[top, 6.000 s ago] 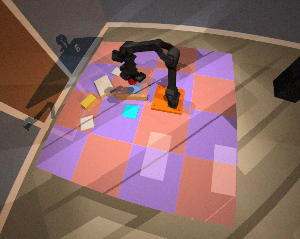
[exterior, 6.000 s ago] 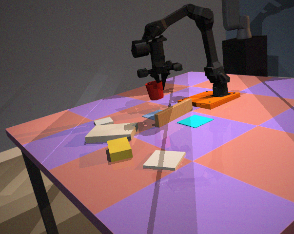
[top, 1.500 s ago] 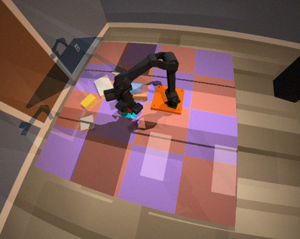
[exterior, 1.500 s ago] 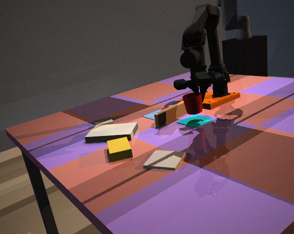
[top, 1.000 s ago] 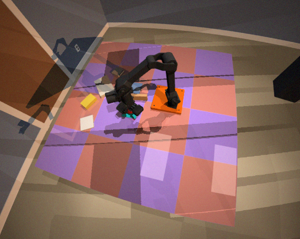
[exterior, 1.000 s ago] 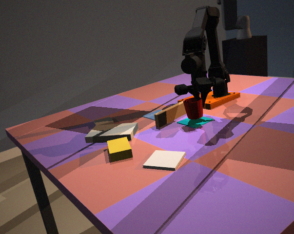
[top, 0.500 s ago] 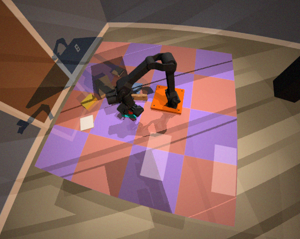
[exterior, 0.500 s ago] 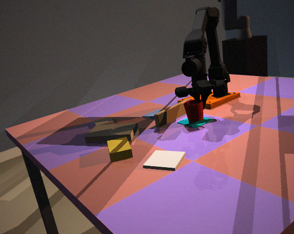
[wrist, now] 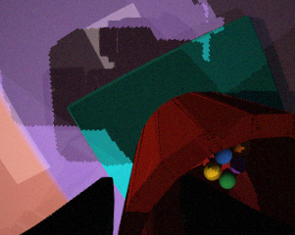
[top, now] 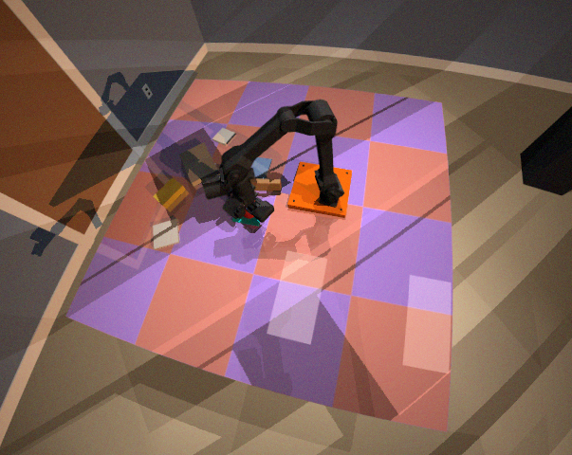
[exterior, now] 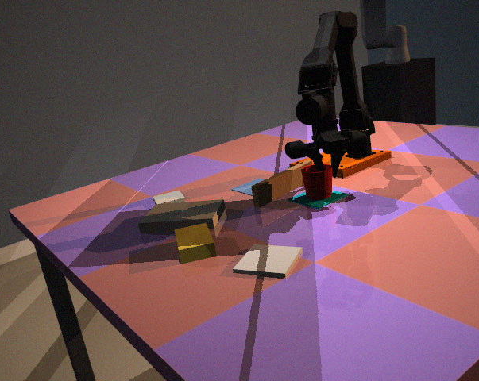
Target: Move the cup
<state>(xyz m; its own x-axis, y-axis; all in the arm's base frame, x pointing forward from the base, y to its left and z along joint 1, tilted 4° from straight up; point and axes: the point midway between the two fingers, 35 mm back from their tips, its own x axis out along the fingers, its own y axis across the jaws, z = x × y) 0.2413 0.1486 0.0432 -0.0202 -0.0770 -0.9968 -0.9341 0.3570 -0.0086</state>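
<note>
Now: the red cup 30 mm ahead of my gripper tip and 10 mm to the right of it. From my gripper tip the other things lie so: teal pad: 30 mm ahead, 10 mm to the right, 50 mm below; green marble: 30 mm ahead, 30 mm to the right, 30 mm below; wooden bar: 60 mm ahead, 110 mm to the right, 30 mm below.
</note>
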